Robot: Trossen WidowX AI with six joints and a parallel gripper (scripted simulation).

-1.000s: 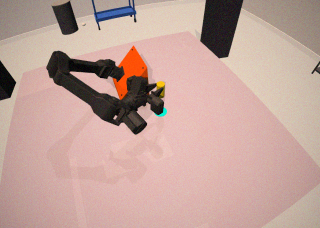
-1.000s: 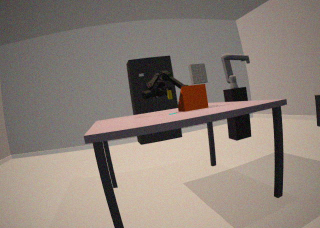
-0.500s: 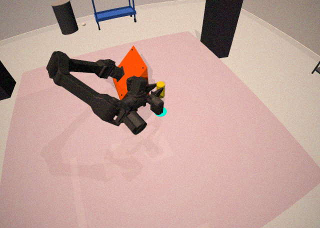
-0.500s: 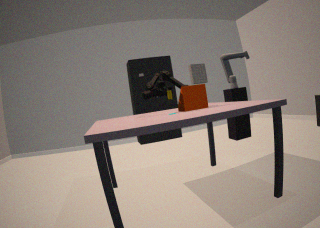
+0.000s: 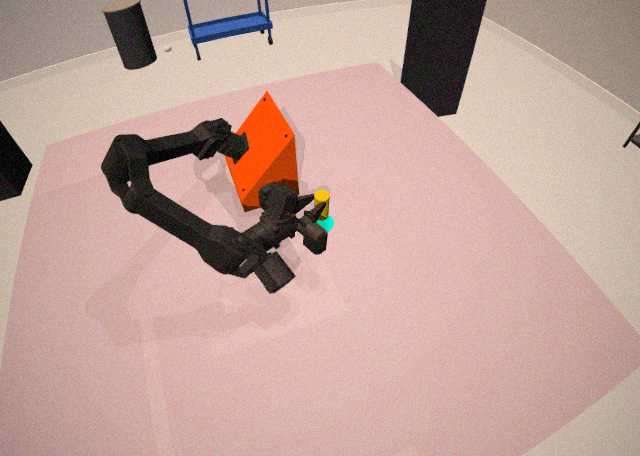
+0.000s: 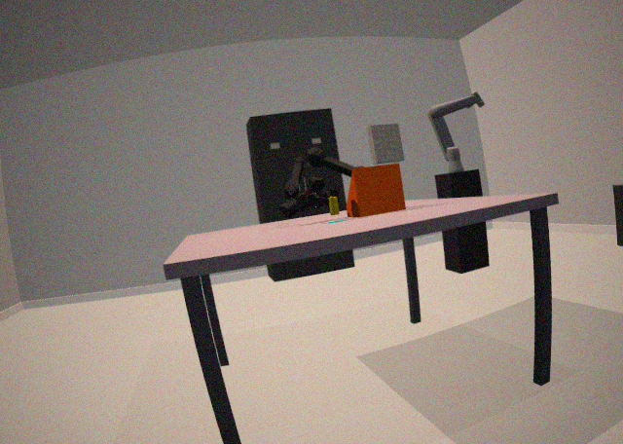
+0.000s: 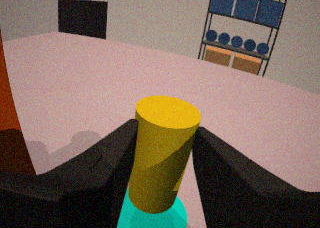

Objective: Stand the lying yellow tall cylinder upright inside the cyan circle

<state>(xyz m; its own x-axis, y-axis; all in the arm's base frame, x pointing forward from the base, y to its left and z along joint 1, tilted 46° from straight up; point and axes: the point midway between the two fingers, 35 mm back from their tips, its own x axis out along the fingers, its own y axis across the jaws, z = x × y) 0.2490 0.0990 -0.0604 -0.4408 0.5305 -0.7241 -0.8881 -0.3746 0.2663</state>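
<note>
The yellow cylinder lies 20 mm below my gripper tip. The rest, counted from my gripper tip: cyan circle 80 mm below.
</note>
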